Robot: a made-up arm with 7 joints.
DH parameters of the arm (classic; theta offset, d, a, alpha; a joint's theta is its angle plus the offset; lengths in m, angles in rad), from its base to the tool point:
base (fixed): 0 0 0 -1.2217
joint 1: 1.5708 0 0 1.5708
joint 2: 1.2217 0 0 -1.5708
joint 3: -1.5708 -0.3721 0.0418 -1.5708
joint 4: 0 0 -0.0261 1.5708
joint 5: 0 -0.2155 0 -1.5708
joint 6: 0 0 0 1.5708
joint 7: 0 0 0 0
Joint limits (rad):
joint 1: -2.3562..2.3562
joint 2: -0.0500..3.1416
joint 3: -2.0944..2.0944
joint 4: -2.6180..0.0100
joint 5: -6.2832..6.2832
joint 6: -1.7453..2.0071
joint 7: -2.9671..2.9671
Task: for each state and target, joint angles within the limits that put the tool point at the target. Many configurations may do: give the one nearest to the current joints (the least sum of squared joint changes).
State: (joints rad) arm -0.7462 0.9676 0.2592 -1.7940 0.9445 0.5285 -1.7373
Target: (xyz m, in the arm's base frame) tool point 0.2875 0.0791 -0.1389
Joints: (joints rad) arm -0.3474 0.5700 -0.1274 -2.3115 0.9445 0.5285 -1.7373
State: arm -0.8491 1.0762 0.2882 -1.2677 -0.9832 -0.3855 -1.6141
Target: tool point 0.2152 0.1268 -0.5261
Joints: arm -0.1350 0.2185 0.0913 -0.5976 -0.9832 -0.3855 -1.6141
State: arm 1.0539 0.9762 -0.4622 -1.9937 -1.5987 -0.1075 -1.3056
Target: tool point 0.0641 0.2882 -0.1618
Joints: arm 0.7836 1.4318 -0.0709 -2.2757 -1.5987 -0.1075 -1.3056
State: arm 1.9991 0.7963 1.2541 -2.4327 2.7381 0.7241 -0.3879
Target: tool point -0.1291 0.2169 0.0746
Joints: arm 1.9952 0.7654 1.2347 -2.6159 2.7381 0.7241 -0.3879
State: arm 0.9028 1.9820 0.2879 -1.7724 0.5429 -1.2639 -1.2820
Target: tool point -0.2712 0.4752 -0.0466
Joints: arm 1.5926 1.3500 0.0368 -1.0242 0.5429 -1.2639 -1.2820
